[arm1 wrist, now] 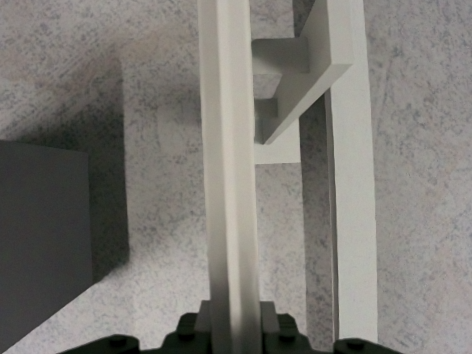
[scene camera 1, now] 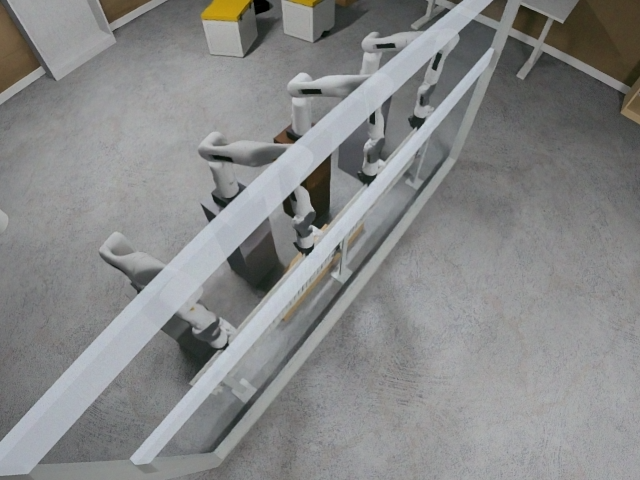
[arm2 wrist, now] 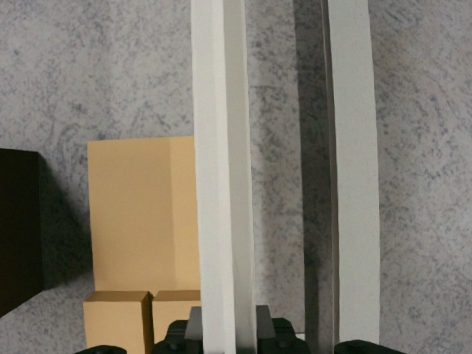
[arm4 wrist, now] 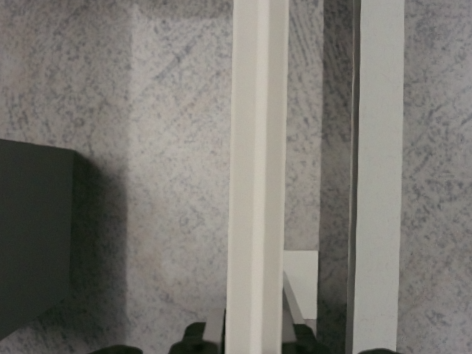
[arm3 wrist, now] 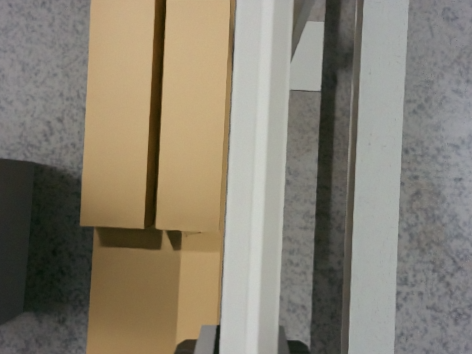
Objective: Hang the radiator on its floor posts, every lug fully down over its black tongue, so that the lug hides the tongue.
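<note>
The long pale radiator [arm1 wrist: 227, 175] [arm2 wrist: 220, 175] [arm3 wrist: 257, 175] [arm4 wrist: 257, 175] [scene camera 1: 311, 284] stands upright. The grippers of arm1 [arm1 wrist: 235, 322], arm2 [arm2 wrist: 229, 327], arm3 [arm3 wrist: 249, 340] and arm4 [arm4 wrist: 253, 335] are each shut on its top edge. In the arm1 wrist view a pale floor post [arm1 wrist: 315, 72] stands right of the radiator, with short grey brackets between them. Post foot plates [arm3 wrist: 307, 62] [arm4 wrist: 305, 267] show in the arm3 and arm4 wrist views. In the scene view a middle post [scene camera 1: 343, 253] and a far post [scene camera 1: 421, 155] stand beside the radiator. Black tongues and lug seating cannot be made out.
A pale beam [arm1 wrist: 355, 225] [arm2 wrist: 355, 150] [arm3 wrist: 377, 150] [arm4 wrist: 379, 150] runs parallel, right of the radiator. Tan blocks [arm2 wrist: 117, 320] [arm3 wrist: 192, 115] lie left of it. Dark pedestals [arm1 wrist: 45, 225] [arm2 wrist: 17, 225] [arm3 wrist: 12, 240] [arm4 wrist: 35, 230] stand further left. A glazed frame [scene camera 1: 336, 311] stands before the four arms.
</note>
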